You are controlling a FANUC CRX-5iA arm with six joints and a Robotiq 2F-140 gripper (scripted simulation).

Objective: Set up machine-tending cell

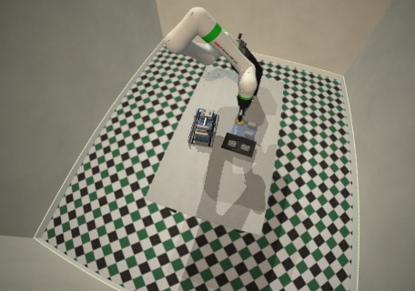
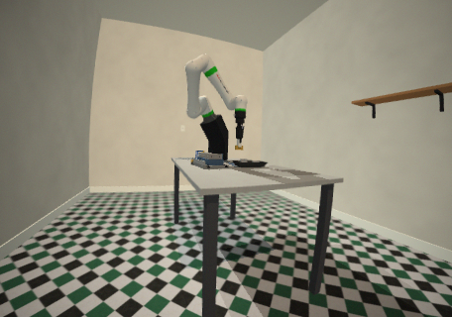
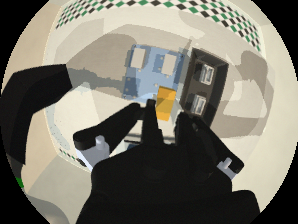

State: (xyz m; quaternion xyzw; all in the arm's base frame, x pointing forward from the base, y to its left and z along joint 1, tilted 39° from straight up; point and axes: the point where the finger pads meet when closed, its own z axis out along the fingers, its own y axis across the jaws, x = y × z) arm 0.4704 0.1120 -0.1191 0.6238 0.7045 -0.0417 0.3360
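Right now the brass blank is 40 mm below my hand.
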